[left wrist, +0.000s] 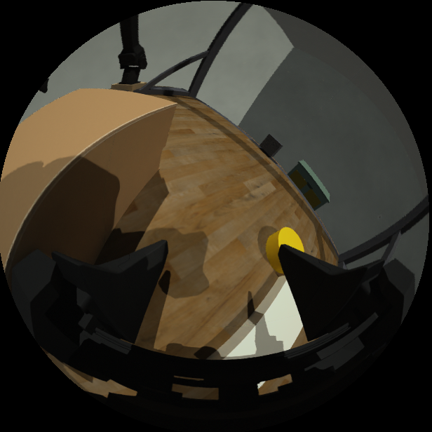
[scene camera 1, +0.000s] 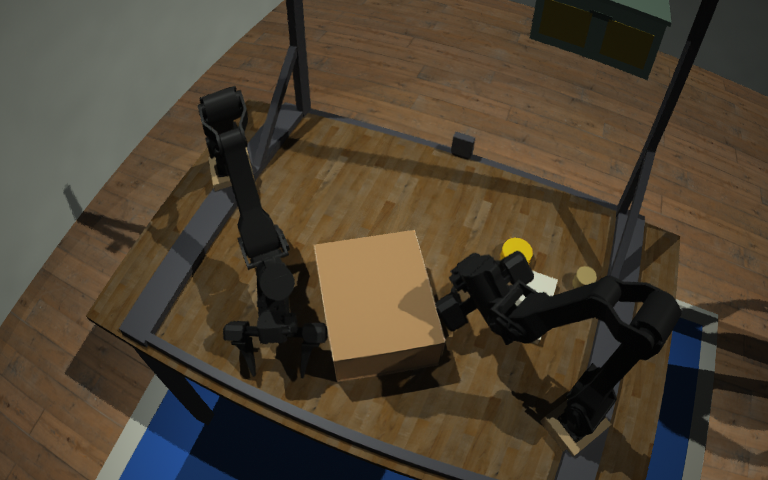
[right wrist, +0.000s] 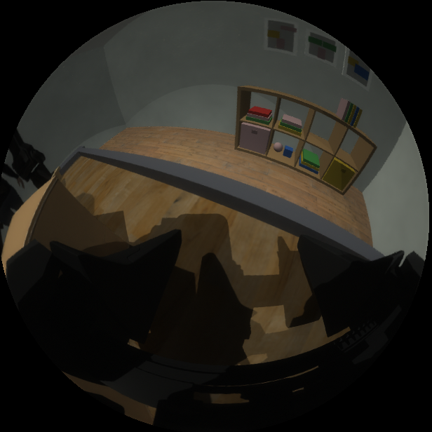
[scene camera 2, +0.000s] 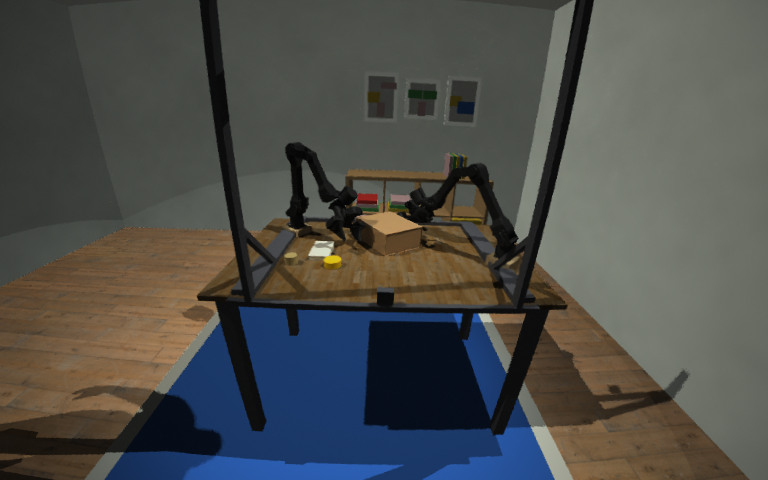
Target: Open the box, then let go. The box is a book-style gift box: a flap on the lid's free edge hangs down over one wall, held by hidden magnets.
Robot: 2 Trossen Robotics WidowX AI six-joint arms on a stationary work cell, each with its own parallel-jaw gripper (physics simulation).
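Pixels of known places: left gripper, between the fingertips: [scene camera 2: 352, 241]; right gripper, between the fingertips: [scene camera 1: 278, 377]; left arm's base, origin of its link: [scene camera 1: 578, 420] [scene camera 2: 297, 226].
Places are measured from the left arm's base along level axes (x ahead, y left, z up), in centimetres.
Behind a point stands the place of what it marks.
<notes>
The tan box [scene camera 1: 373, 294] {x 40.9, y 19.4, z 6.8 cm} [scene camera 2: 390, 233] {x 49.3, y 7.9, z 6.6 cm} [left wrist: 100, 112] [right wrist: 60, 215] stands mid-table, with its lid over the top. The lid looks down, though a small gap at its edge cannot be ruled out. I cannot tell the flap from the walls. My left gripper [left wrist: 225, 248] [scene camera 2: 352, 237] {x 36.5, y -0.7, z 2.2 cm} is open and empty, beside the box's right wall in scene camera 1, where its fingertips are hidden. My right gripper [right wrist: 243, 238] [scene camera 1: 277, 375] {x 38.3, y 41.4, z -0.5 cm} is open and empty, beside the box's lower left corner in scene camera 1. One of its fingers is close to the wall; contact is unclear.
A yellow disc [scene camera 1: 516, 250] {x 37.7, y -13.7, z -0.6 cm} [scene camera 2: 332, 262] {x 39.3, y -15.7, z -0.5 cm} [left wrist: 285, 240], a white block [scene camera 1: 544, 283] {x 28.1, y -13.9, z -1.0 cm} [scene camera 2: 321, 249] {x 27.0, y -9.6, z -1.0 cm} [left wrist: 270, 325] and a small beige disc [scene camera 1: 586, 275] {x 23.8, y -22.6, z 0.3 cm} [scene camera 2: 290, 258] {x 25.3, y -24.2, z 0.0 cm} are on the left arm's side. A grey frame with upright posts [scene camera 1: 300, 67] {x 100.8, y 3.8, z 13.5 cm} [scene camera 2: 223, 141] {x 34.5, y -47.6, z 44.7 cm} borders the table.
</notes>
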